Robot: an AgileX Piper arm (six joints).
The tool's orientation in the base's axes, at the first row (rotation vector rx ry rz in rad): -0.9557, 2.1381, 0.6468
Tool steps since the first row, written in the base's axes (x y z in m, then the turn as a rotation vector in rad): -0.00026, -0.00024, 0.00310, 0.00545, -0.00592, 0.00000; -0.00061, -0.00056, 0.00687, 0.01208, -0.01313, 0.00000; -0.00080, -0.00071, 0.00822, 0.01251, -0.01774, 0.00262; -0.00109, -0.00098, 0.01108, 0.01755, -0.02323, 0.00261; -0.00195, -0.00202, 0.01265, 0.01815, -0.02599, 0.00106; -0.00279, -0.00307, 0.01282, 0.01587, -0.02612, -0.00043; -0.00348, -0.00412, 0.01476, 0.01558, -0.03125, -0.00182; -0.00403, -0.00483, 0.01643, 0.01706, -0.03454, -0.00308; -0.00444, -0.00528, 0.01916, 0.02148, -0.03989, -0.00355; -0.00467, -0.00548, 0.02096, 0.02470, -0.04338, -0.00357; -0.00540, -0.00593, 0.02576, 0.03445, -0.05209, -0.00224
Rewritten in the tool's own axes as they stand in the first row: -0.00212, 0.00054, -0.00222, -0.00007, -0.00784, -0.00183; -0.00467, 0.00120, -0.00496, -0.00016, -0.01737, -0.00406; -0.00554, 0.00147, -0.00599, -0.00035, -0.02009, -0.00863; -0.00745, 0.00197, -0.00809, -0.00041, -0.02734, -0.01032; -0.00778, 0.00226, -0.01011, 0.00168, -0.02972, -0.01095; -0.00704, 0.00231, -0.01125, 0.00397, -0.02825, -0.01099; -0.00772, 0.00252, -0.01345, 0.00739, -0.03133, -0.01365; -0.00842, 0.00278, -0.01520, 0.00906, -0.03467, -0.01448; -0.01009, 0.00325, -0.01739, 0.00960, -0.04143, -0.01603; -0.01126, 0.00359, -0.01875, 0.00956, -0.04606, -0.01709; -0.01435, 0.00463, -0.02237, 0.00761, -0.05873, -0.01994
